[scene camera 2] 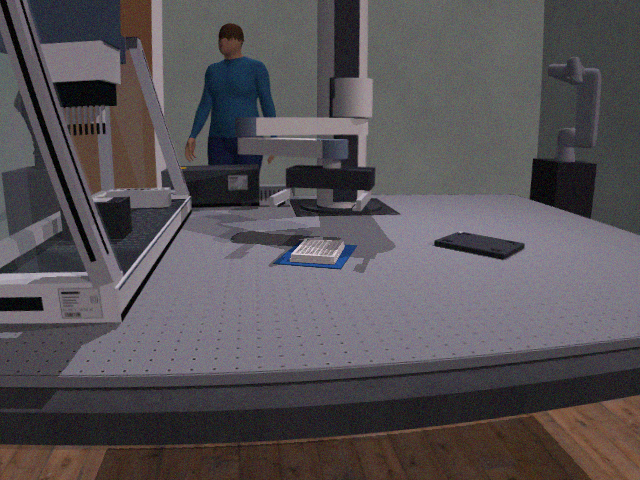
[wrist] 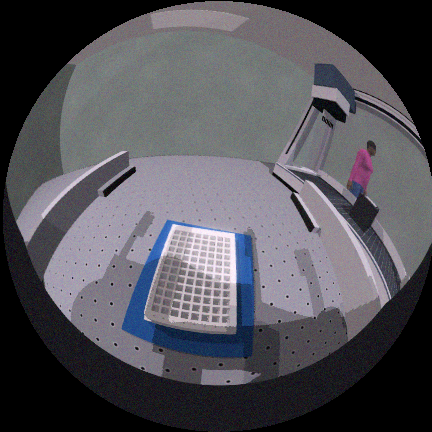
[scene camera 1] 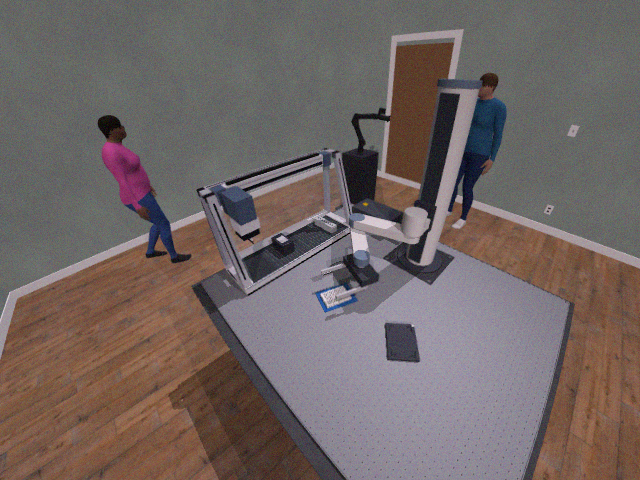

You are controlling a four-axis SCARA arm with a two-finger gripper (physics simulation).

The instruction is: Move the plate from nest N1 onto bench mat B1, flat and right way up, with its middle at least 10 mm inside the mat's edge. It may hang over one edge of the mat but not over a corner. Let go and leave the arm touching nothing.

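Places are measured from the arm's base along level axes (x ahead, y left, z up), in centimetres.
Pixels of known places: gripper, fingertip midpoint: (scene camera 2: 314, 203) (wrist: 212, 167) (scene camera 1: 328, 284); arm's base, origin of the base link: (scene camera 2: 340, 210) (scene camera 1: 418, 259).
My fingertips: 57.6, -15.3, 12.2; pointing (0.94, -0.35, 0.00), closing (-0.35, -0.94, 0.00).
Note:
For each thing: its top centre in the pictures, then the offset to it from my fingertips, as dx, dy, dz. "pt": a spot on its surface instead. Level surfaces: height alone.
- white gridded plate, middle of its top: (wrist: 195, 270) (scene camera 2: 318, 247) (scene camera 1: 335, 295) -3.2, +1.3, -9.3
- blue mat, its level: dz -10.7
- dark rectangular holder, middle of its top: (scene camera 2: 480, 240) (scene camera 1: 402, 340) -5.3, +36.9, -9.4
- framed gantry machine, surface spot: (scene camera 2: 90, 305) pt +27.5, -33.8, -8.3
The white gridded plate (scene camera 1: 329, 299) (scene camera 2: 317, 251) (wrist: 197, 275) lies flat, openings up, on the blue mat (scene camera 1: 326, 308) (scene camera 2: 350, 251) (wrist: 137, 322). Blue shows on all sides of it in the wrist view. My gripper (scene camera 1: 329, 284) (scene camera 2: 314, 205) (wrist: 212, 167) is open and empty. It hangs above the plate and mat, apart from both, with its fingers spread wider than the plate. In scene camera 1 one finger covers part of the plate. The dark rectangular holder (scene camera 1: 402, 342) (scene camera 2: 478, 244), which looks like nest N1, holds no plate.
A framed gantry machine (scene camera 1: 248, 287) (scene camera 2: 90, 305) (wrist: 287, 180) with a hanging pipetting head stands beside the mat. A black box (scene camera 1: 377, 210) (scene camera 2: 222, 192) stands near the arm's column (scene camera 1: 449, 170) (scene camera 2: 351, 46). Two people stand around the bench.

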